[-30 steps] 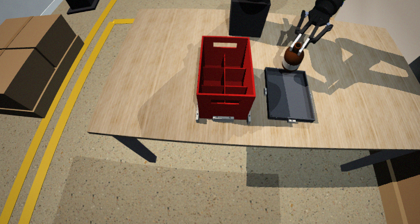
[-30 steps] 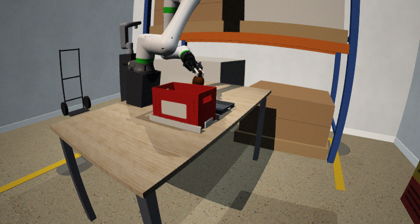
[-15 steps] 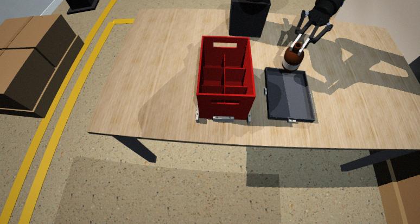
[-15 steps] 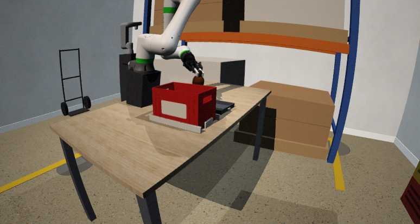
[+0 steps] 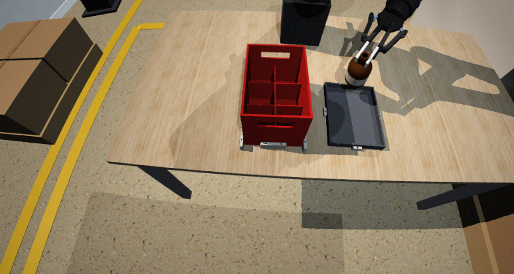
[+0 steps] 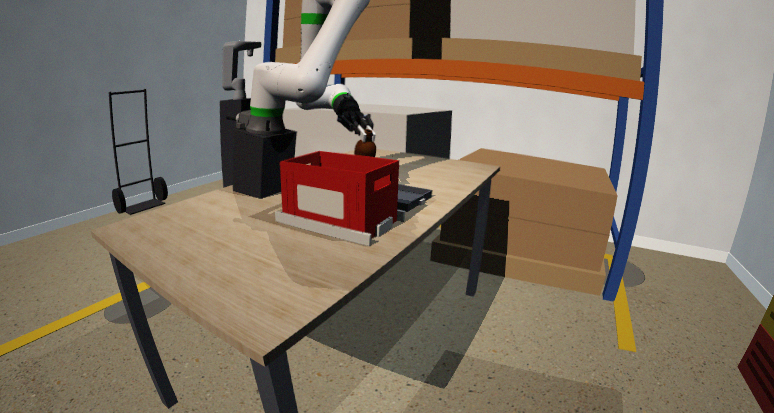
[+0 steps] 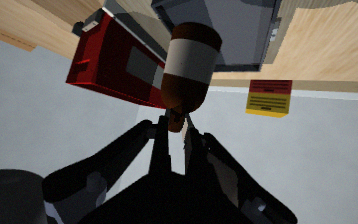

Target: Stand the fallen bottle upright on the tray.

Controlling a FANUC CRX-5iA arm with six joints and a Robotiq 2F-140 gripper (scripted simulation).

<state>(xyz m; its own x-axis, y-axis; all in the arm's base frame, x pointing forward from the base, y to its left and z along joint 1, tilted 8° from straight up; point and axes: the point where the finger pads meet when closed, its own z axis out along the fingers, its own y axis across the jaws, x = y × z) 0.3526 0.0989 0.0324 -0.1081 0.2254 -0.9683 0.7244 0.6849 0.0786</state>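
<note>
Now: hand 60 mm above the brown bottle. Round my hand: dark grey tray 200 mm below, 80 mm ahead; then red crate 270 mm to the right, 130 mm below, 30 mm ahead.
</note>
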